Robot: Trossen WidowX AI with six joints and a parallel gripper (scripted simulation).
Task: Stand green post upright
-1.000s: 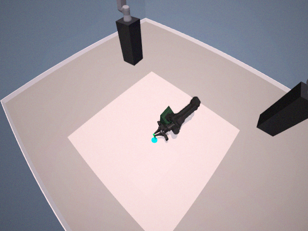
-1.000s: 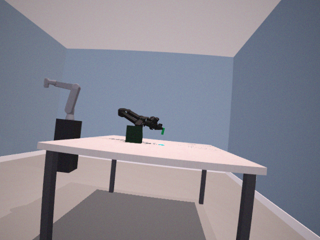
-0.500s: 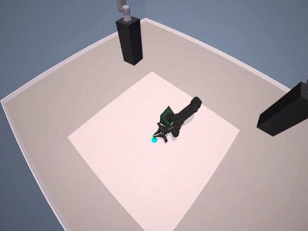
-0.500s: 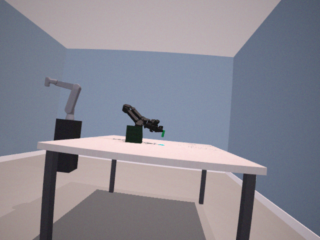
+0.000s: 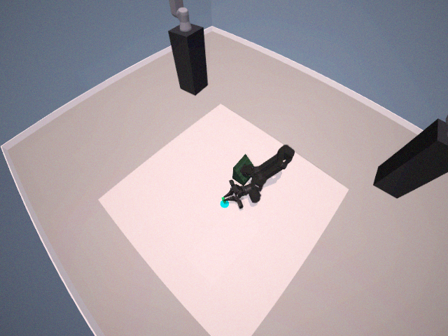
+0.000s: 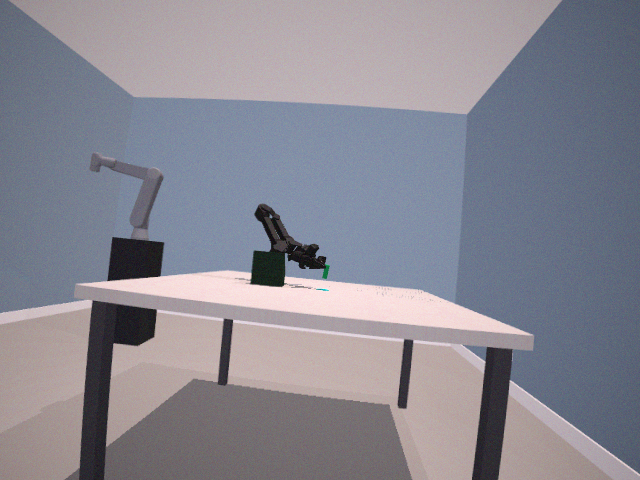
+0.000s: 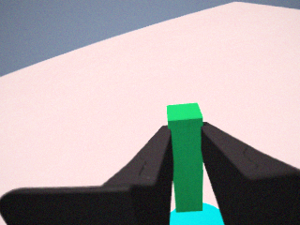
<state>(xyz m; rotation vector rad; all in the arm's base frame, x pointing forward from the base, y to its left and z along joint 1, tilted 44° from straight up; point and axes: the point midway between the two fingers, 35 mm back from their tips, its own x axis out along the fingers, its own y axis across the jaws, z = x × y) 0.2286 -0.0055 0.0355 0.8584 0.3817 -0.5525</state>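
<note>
My gripper tip is now 11 cm above the cyan circle and 1 cm past it. From my gripper tip the other things lie so: green post: 2 cm below.
</note>
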